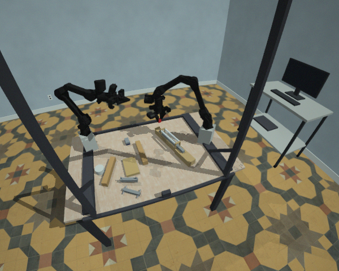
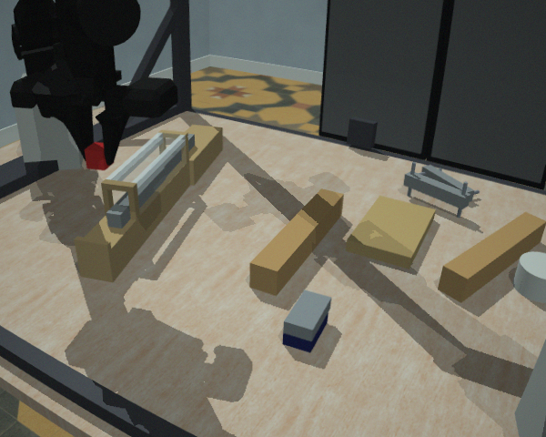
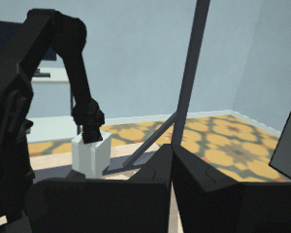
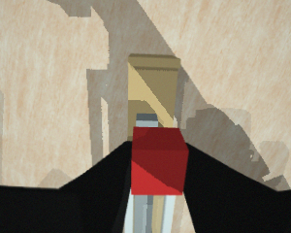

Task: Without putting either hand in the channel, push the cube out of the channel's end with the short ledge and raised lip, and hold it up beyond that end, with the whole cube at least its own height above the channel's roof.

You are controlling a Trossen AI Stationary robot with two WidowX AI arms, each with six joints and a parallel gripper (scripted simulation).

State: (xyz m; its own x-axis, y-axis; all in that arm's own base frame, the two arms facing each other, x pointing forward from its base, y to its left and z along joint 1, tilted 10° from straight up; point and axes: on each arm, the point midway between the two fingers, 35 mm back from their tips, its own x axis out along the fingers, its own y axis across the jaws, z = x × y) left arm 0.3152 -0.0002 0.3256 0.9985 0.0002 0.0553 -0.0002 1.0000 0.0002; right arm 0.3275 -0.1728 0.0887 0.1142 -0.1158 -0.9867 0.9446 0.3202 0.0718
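My right gripper is now 30 mm above the red cube. Round my right hand: flat tan slab 320 mm behind, 220 mm to the left, 170 mm below; then blue box 260 mm to the left, 160 mm below, 80 mm behind; then channel 120 mm below, 120 mm behind, 70 mm to the right.
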